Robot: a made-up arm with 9 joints. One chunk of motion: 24 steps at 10 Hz.
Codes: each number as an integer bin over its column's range. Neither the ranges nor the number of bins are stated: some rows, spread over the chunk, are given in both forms.
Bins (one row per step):
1: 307 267 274 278 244 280
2: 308 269 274 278 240 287
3: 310 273 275 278 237 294
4: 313 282 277 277 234 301
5: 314 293 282 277 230 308
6: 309 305 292 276 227 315
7: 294 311 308 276 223 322
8: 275 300 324 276 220 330
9: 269 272 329 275 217 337
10: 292 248 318 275 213 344
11: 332 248 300 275 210 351
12: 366 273 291 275 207 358
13: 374 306 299 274 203 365
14: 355 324 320 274 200 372
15: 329 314 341 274 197 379
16: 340 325 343 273 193 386
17: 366 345 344 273 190 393
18: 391 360 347 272 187 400
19: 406 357 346 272 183 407
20: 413 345 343 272 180 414
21: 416 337 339 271 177 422
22: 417 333 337 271 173 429
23: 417 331 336 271 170 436
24: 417 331 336 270 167 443
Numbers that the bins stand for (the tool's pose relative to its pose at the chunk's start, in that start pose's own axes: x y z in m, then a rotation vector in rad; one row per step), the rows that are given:
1: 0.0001 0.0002 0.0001 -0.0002 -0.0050 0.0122
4: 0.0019 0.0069 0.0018 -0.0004 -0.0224 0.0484
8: -0.0093 0.0150 0.0275 -0.0006 -0.0468 0.0983
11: 0.0075 -0.0084 0.0144 -0.0008 -0.0642 0.1345
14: 0.0142 0.0258 0.0253 -0.0010 -0.0817 0.1706
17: 0.0174 0.0353 0.0385 -0.0012 -0.0991 0.2068
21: 0.0321 0.0317 0.0358 -0.0017 -0.1217 0.2567
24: 0.0324 0.0290 0.0341 -0.0019 -0.1391 0.2929
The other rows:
2: 0.0004 0.0011 0.0001 -0.0002 -0.0120 0.0242
3: 0.0010 0.0029 0.0007 -0.0002 -0.0172 0.0363
5: 0.0022 0.0119 0.0045 -0.0004 -0.0294 0.0604
6: 0.0007 0.0173 0.0100 -0.0006 -0.0346 0.0725
7: -0.0037 0.0200 0.0188 -0.0006 -0.0416 0.0845
9: -0.0110 0.0024 0.0303 -0.0008 -0.0521 0.1104
10: -0.0043 -0.0084 0.0242 -0.0008 -0.0590 0.1224
12: 0.0174 0.0029 0.0095 -0.0008 -0.0695 0.1465
13: 0.0198 0.0177 0.0138 -0.0010 -0.0764 0.1586
15: 0.0066 0.0213 0.0368 -0.0010 -0.0869 0.1827
16: 0.0098 0.0263 0.0379 -0.0012 -0.0939 0.1947
18: 0.0248 0.0420 0.0401 -0.0014 -0.1043 0.2188
19: 0.0292 0.0407 0.0396 -0.0014 -0.1113 0.2309
20: 0.0312 0.0353 0.0379 -0.0014 -0.1165 0.2430
22: 0.0324 0.0299 0.0347 -0.0017 -0.1287 0.2688
23: 0.0324 0.0290 0.0341 -0.0017 -0.1339 0.2808

